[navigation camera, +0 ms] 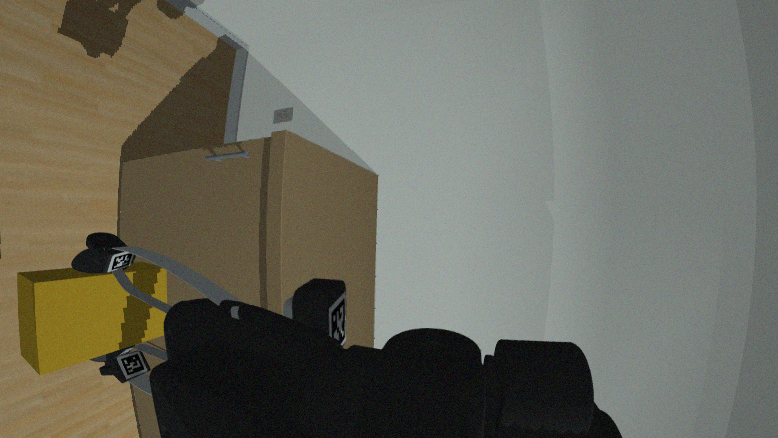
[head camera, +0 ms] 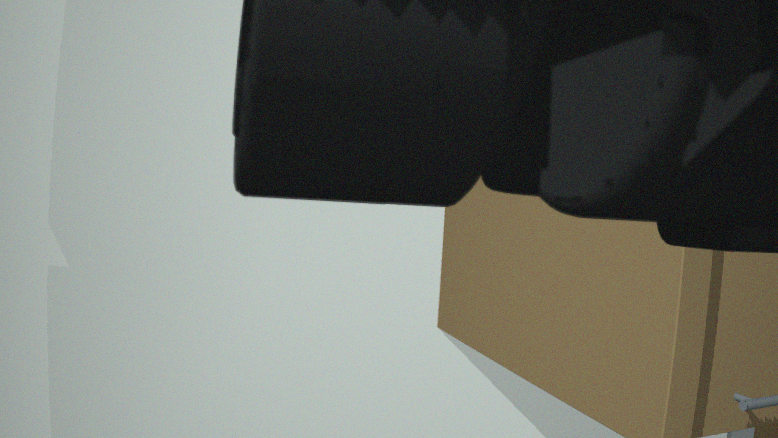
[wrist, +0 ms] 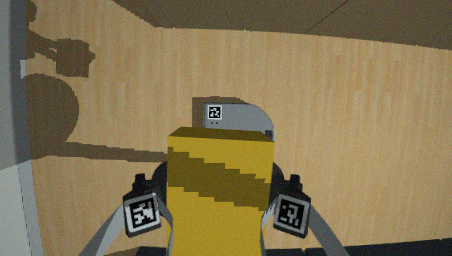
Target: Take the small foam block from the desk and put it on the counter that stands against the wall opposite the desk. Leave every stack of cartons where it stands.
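Places are measured from the robot's base along level axes (x ahead, y left, z up), in millimetres.
Where they show: gripper, between the fingertips: [navigation camera: 96, 300] [wrist: 218, 179].
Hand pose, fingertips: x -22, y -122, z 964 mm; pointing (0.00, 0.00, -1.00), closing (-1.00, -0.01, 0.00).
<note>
Things, the pixels of their centre, and the offset from my fingertips. "pt": a spot on its surface instead. Level surfaces: height alone.
- yellow foam block, middle of its body: [wrist: 217, 198] [navigation camera: 100, 307] dx +0, dy +5, dz +23 mm
- brown counter, height of its surface: dz -54 mm
- outlet, middle of its body: [navigation camera: 282, 115] dx +553, dy -955, dz -564 mm
- brown furniture face, a spot on its surface: [wrist: 240, 15] pt dx -67, dy -357, dz -637 mm
The yellow foam block [navigation camera: 76, 321] [wrist: 220, 230] is between the two fingers of my gripper [navigation camera: 108, 310] [wrist: 218, 179], which is shut on it, one fingertip against each side. In the wrist view the block hangs above the wooden floor. The brown counter [head camera: 555, 299] [navigation camera: 329, 217] shows sideways in the head and navigation views, its plain top against the pale wall and its front with a bar handle toward the floor. In the navigation view the block overlaps the lower part of the counter's front. The desk and the carton stacks cannot be made out.
My black wrist and arm [head camera: 353, 108] [navigation camera: 272, 369] cover part of the counter. The pale wall [head camera: 244, 304] [navigation camera: 462, 163] rises behind it, with an outlet [navigation camera: 283, 115]. My grey base [wrist: 237, 116] shows beyond the block. A brown furniture face [wrist: 240, 15] and a wall are near.
</note>
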